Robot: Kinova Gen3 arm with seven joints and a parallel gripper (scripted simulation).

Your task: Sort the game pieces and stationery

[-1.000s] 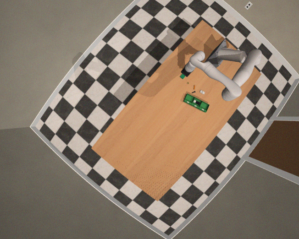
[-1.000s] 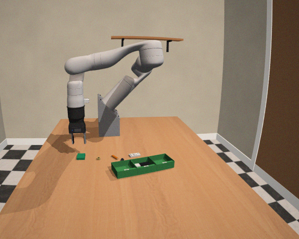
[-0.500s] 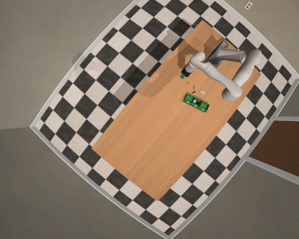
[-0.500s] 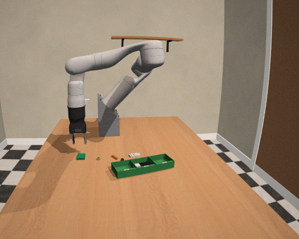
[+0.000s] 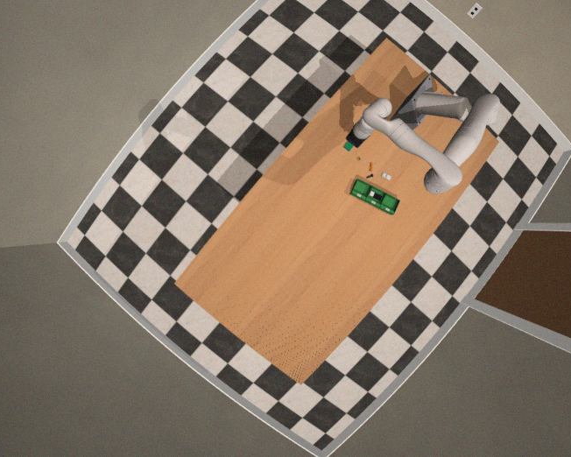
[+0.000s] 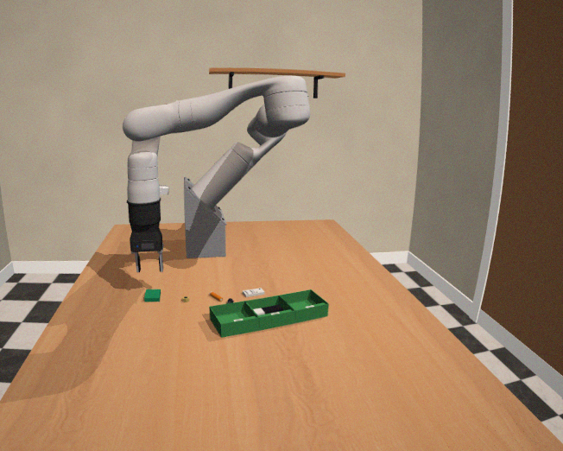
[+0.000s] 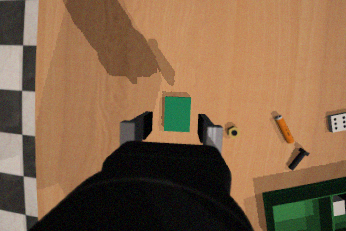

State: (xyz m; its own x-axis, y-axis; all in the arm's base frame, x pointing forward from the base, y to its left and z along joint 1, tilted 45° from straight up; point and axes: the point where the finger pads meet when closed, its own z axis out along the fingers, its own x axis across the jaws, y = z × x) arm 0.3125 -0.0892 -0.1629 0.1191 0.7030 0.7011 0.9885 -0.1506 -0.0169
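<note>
Now: the flat green block 8 cm below my hand. The rest, counted from my hand: dark piece (18 cm to the left, 8 cm below, 8 cm ahead); orange stick (16 cm to the left, 8 cm below, 3 cm ahead); olive ring (9 cm below, 8 cm to the left, 3 cm ahead).
</note>
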